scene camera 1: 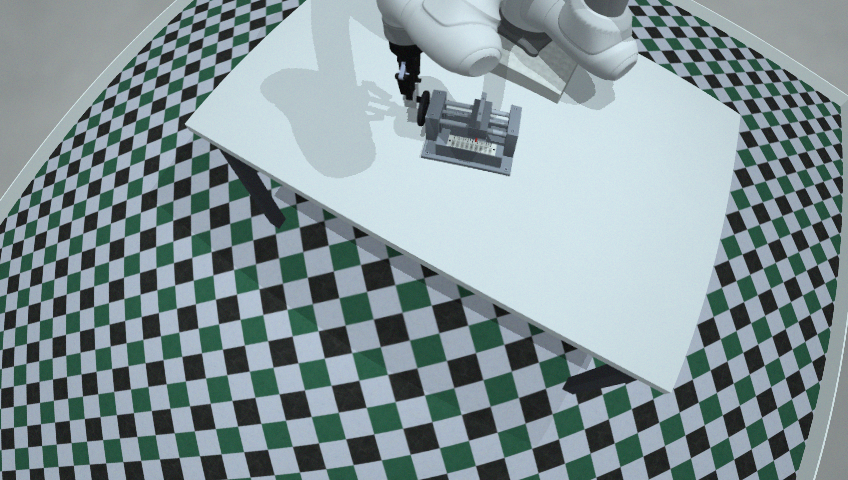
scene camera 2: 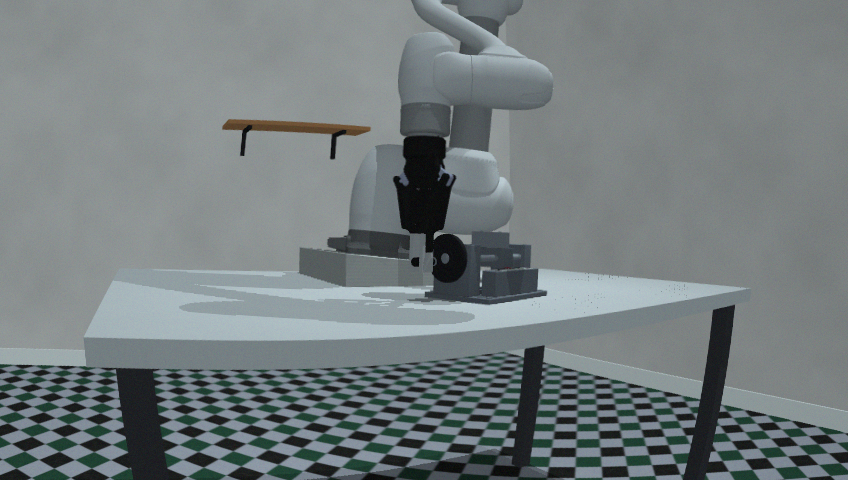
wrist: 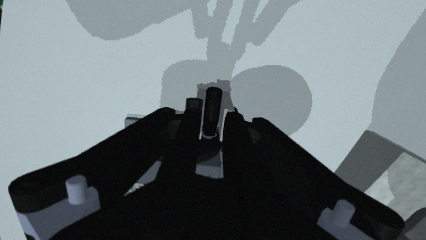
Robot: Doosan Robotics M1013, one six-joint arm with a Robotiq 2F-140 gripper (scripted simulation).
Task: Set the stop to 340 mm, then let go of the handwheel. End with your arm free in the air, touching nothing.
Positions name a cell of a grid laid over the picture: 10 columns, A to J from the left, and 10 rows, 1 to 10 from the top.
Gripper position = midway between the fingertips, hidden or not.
Note:
In view: the gripper (scene camera 2: E6), a black handwheel (scene camera 2: F6) and a grey stop block (scene camera 2: F6).
The gripper also shows in scene camera 1 (scene camera 1: E3) and in the wrist view (wrist: E5). The black handwheel shows as well in the wrist view (wrist: E7).

